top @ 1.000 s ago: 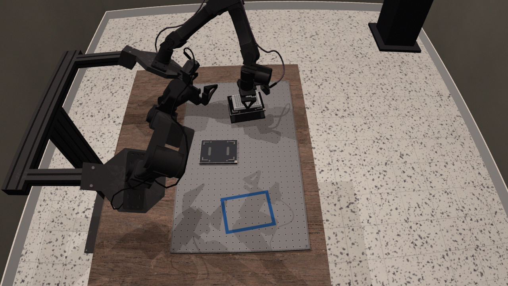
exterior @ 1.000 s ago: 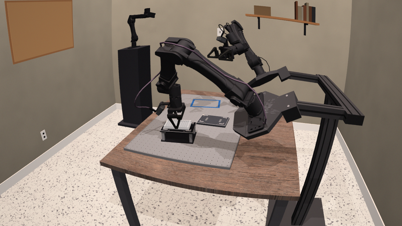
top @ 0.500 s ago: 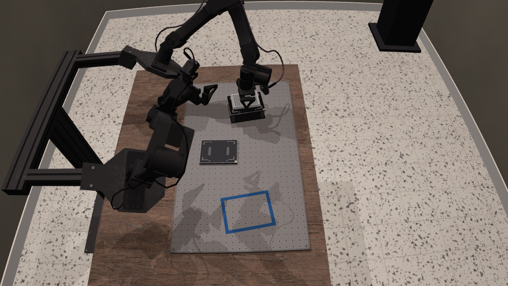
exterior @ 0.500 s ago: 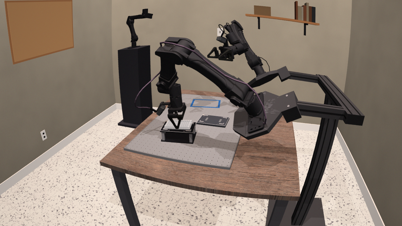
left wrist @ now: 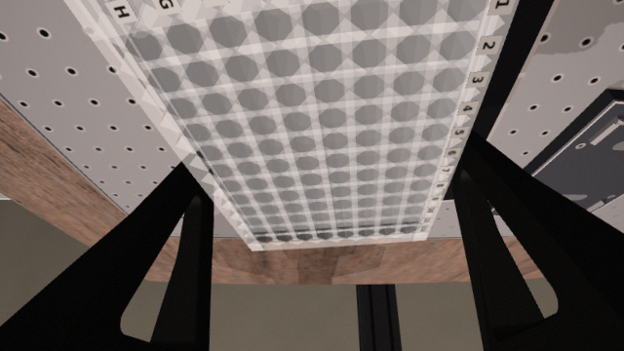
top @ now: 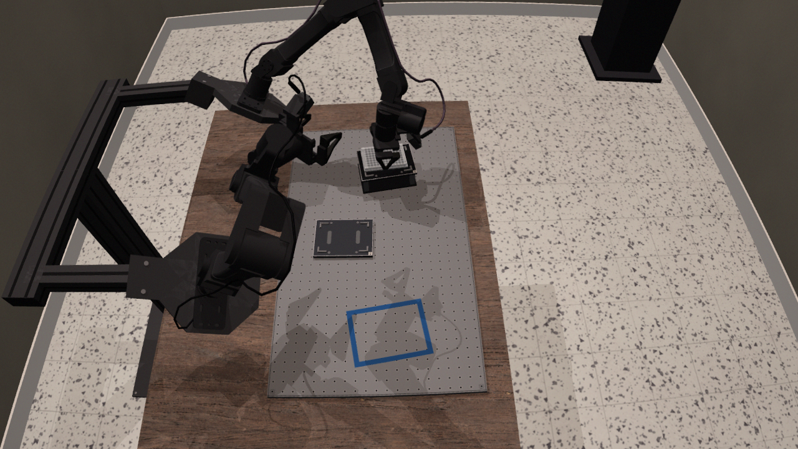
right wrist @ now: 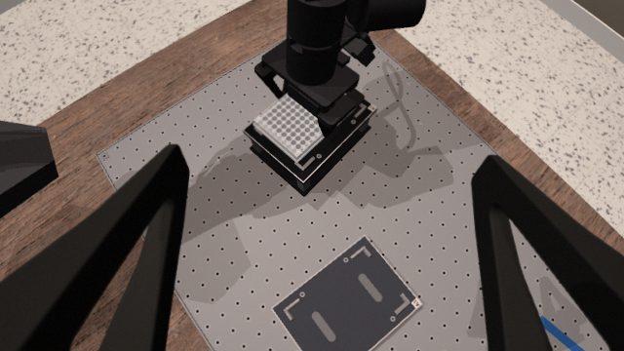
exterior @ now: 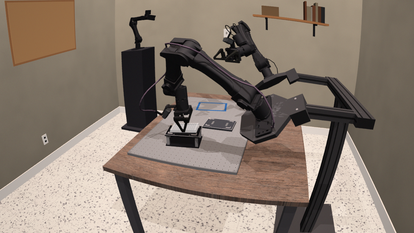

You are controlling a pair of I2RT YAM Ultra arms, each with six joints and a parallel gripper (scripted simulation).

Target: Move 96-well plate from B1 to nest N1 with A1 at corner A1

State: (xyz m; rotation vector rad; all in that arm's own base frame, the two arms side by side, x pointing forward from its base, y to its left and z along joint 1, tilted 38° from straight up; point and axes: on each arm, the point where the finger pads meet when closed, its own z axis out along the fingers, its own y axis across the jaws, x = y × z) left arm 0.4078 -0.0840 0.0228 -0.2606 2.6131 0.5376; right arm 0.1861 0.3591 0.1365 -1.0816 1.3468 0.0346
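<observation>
Right now the raised black nest is 10 mm ahead of my left hand and 20 mm below it. From my left hand the other things lie so: clear 96-well plate: right at my left hand.
</observation>
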